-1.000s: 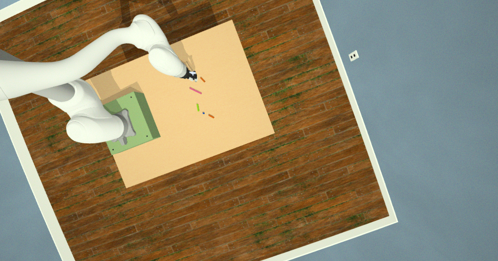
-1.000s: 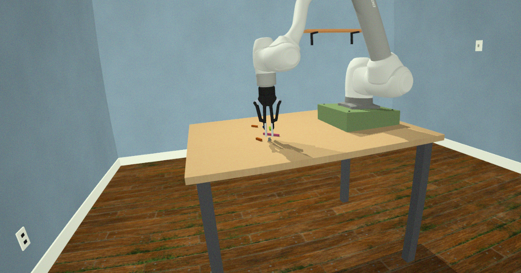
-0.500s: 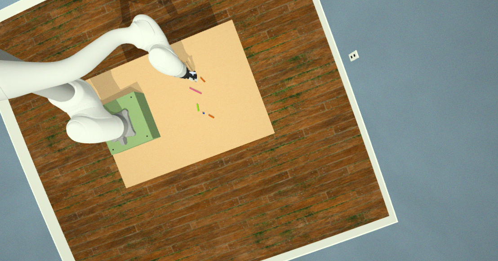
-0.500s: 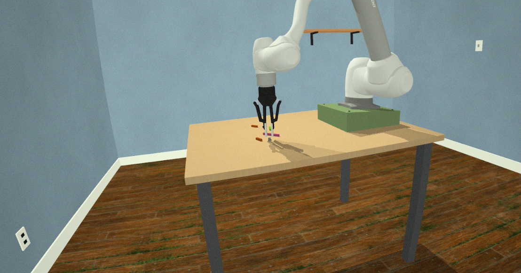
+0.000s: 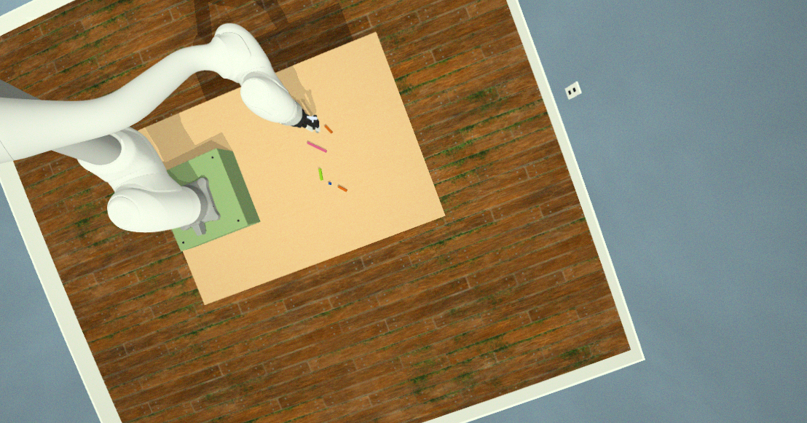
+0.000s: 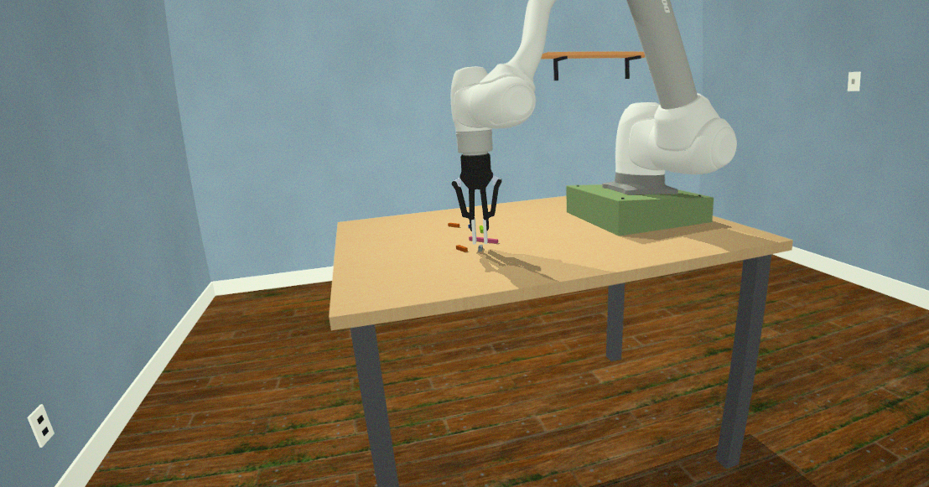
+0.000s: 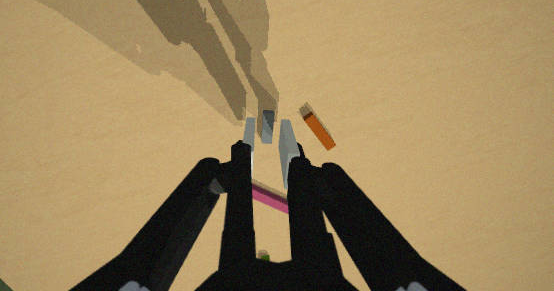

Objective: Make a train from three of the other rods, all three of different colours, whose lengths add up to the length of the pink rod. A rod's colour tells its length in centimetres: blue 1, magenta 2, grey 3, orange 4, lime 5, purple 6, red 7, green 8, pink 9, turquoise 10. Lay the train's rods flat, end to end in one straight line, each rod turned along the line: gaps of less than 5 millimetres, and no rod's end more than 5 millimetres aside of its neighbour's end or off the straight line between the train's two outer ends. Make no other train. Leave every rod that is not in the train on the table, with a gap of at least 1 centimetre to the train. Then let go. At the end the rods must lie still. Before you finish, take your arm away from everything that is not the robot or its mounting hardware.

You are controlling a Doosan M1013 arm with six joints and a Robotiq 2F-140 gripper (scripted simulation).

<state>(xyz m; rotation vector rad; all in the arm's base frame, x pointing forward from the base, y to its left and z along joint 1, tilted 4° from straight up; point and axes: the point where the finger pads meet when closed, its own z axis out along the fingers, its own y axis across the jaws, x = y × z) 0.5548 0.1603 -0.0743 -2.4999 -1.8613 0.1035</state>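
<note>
My gripper is now 5 cm above the grey rod. From my hand the other things lie so: blue rod: 2 cm behind, 24 cm to the right, 5 cm below; then lime rod: 4 cm behind, 19 cm to the right, 5 cm below; then pink rod: 2 cm behind, 7 cm to the right, 5 cm below.
</note>
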